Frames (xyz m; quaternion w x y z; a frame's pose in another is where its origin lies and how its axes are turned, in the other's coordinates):
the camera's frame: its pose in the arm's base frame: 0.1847 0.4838 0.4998 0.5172 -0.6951 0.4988 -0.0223
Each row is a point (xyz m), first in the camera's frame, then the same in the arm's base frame.
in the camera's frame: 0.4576 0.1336 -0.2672
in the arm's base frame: 0.1784 -0.0259 0.3028
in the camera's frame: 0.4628 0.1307 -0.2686
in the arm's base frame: 0.1822 -0.0307 0.3031
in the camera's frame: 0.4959 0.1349 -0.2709
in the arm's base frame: 0.1947 -0.0559 0.2850
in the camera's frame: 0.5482 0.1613 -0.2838
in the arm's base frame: 0.1962 -0.1015 0.2460
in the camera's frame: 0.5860 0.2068 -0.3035
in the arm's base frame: 0.1739 -0.1408 0.2031
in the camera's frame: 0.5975 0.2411 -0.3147
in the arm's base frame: 0.1505 -0.1557 0.1773
